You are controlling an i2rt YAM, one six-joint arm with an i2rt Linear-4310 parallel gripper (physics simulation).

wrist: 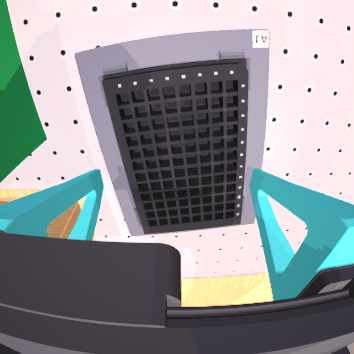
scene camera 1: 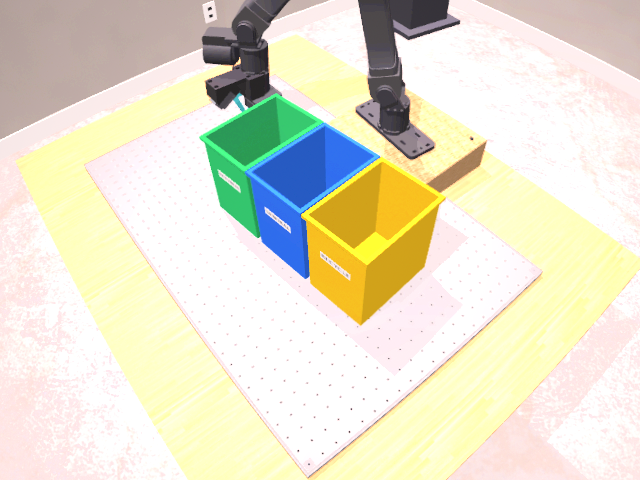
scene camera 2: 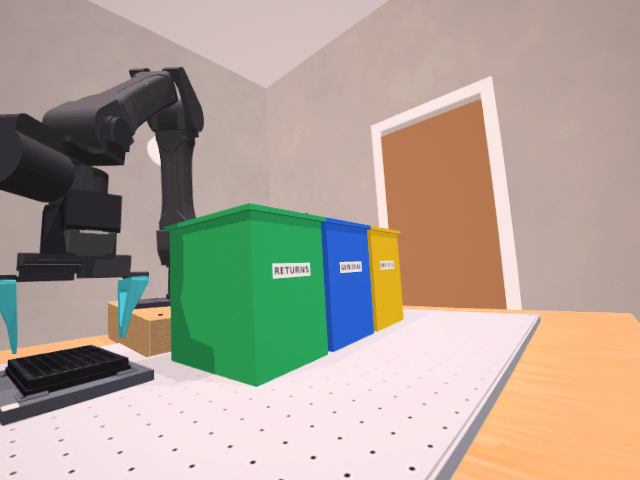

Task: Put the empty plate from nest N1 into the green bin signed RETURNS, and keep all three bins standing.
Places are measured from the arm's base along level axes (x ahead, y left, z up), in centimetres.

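Pixels of known places: gripper, fingertip midpoint: (wrist: 176,176) (scene camera 2: 73,345); arm's base, origin of the base link: (scene camera 1: 393,128).
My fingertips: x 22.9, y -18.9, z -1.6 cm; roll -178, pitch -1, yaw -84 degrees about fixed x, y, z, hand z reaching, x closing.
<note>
Ahead of a thing's pixels: the offset from my fingertips to its middle. "*": to the spot under its first point. Level surfaces: height alone.
A black multi-well plate {dx +0.0, dy -0.6, dz -2.1 cm} (scene camera 2: 67,364) (wrist: 182,150) lies flat in a grey nest {* dx +6.9, dy +5.8, dz -3.1 cm} (scene camera 2: 142,375) (wrist: 92,100); the nest bears a tag reading A1, and no N1 sign shows. My gripper (scene camera 2: 67,345) (wrist: 176,176) is open, its teal fingertips wide apart and above the plate, with nothing between them. In the scene camera 1 view the arm's end is behind the green bin and hides the nest. The green bin {dx +7.3, dy +18.0, dz +5.0 cm} (scene camera 1: 232,191) (scene camera 2: 292,310) (wrist: 17,100), signed RETURNS, stands upright beside the nest. Its visible inside shows no plate.
The blue bin {dx +4.6, dy +30.9, dz +5.0 cm} (scene camera 1: 281,240) (scene camera 2: 347,304) and the yellow bin {dx +1.9, dy +43.9, dz +5.0 cm} (scene camera 1: 336,284) (scene camera 2: 386,294) stand upright in a row with the green one, close together. All stand on a white perforated board {dz -4.0 cm} (scene camera 1: 289,361) (scene camera 2: 372,413). The arm's base sits on a wooden block (scene camera 1: 460,160) (scene camera 2: 157,335).
</note>
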